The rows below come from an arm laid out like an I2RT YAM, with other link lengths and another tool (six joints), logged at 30 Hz.
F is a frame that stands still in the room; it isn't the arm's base.
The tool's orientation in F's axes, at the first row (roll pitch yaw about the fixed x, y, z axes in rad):
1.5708 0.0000 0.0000
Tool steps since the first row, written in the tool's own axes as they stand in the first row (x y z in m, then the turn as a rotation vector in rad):
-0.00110 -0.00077 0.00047 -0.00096 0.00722 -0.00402
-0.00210 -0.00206 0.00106 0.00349 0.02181 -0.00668
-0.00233 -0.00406 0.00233 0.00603 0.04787 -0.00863
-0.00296 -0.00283 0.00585 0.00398 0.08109 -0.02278
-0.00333 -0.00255 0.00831 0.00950 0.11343 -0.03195
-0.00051 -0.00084 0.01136 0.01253 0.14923 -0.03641
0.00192 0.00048 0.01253 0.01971 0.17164 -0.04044
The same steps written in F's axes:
-0.00110 -0.00047 -0.00077 -0.00096 0.00402 0.00722
-0.00210 -0.00106 -0.00206 0.00349 0.00668 0.02181
-0.00233 -0.00233 -0.00406 0.00603 0.00863 0.04787
-0.00296 -0.00585 -0.00283 0.00398 0.02278 0.08109
-0.00333 -0.00831 -0.00255 0.00950 0.03195 0.11343
-0.00051 -0.01136 -0.00084 0.01253 0.03641 0.14923
0.00192 -0.01253 0.00048 0.01971 0.04044 0.17164

